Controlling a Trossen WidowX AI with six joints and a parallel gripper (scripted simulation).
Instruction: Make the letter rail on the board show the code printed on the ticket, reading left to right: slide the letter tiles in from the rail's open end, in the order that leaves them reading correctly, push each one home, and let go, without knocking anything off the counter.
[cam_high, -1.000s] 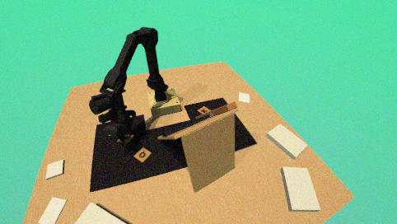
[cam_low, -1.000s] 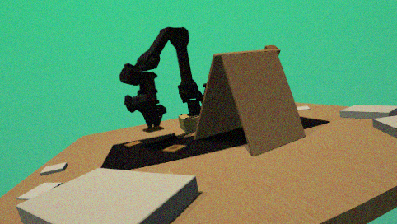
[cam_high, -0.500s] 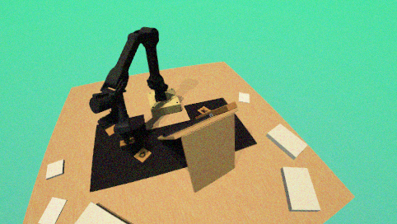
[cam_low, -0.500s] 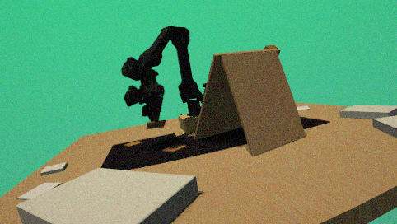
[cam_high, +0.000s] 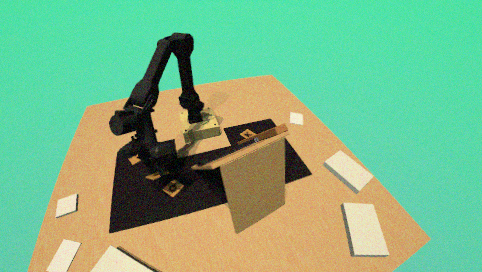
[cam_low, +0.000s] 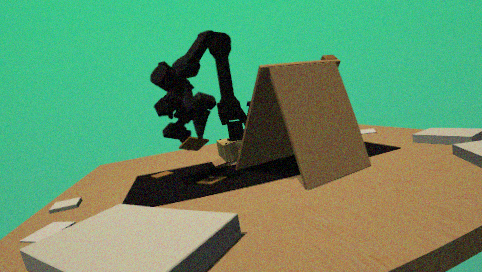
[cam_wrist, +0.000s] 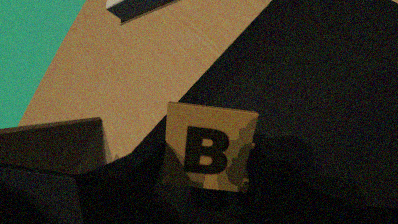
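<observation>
Right now the white ticket is 3 cm behind my gripper tip, 20 cm to the left of it and 2 cm below it. From my gripper tip the other things lie so: black mat (12 cm behind, 18 cm to the left, 11 cm below).
</observation>
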